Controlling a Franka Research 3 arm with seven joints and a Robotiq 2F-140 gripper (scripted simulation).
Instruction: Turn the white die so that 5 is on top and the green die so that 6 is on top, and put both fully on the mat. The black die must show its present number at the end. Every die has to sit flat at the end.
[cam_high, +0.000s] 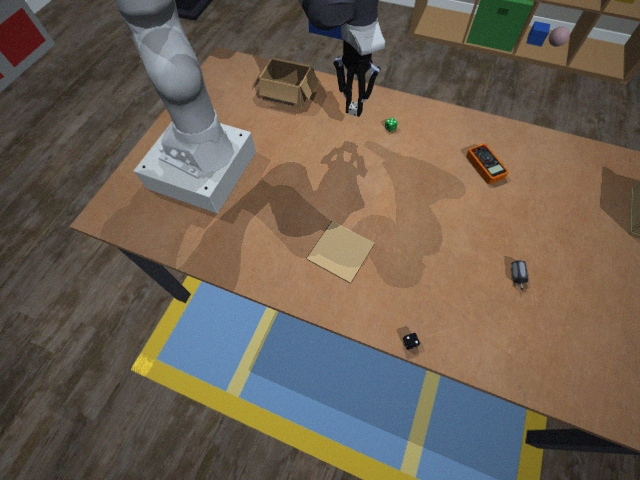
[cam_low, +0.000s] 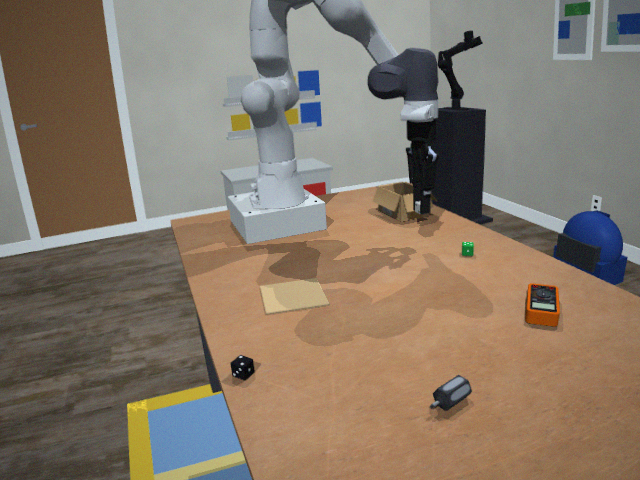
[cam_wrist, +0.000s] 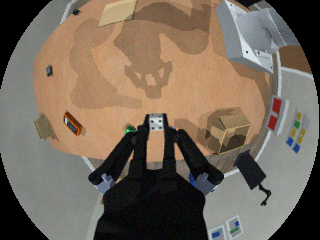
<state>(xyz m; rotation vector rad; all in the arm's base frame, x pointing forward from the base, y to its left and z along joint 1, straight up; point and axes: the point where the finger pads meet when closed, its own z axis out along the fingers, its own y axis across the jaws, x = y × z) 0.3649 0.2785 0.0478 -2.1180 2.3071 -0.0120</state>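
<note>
My gripper is now 110 mm short of the green die, 70 mm to the right of it and 120 mm above it. Also, from my hand: orange multimeter: 440 mm ahead, 120 mm below; then cardboard box: 280 mm behind, 130 mm to the left, 90 mm below; then white die: 20 mm below.
</note>
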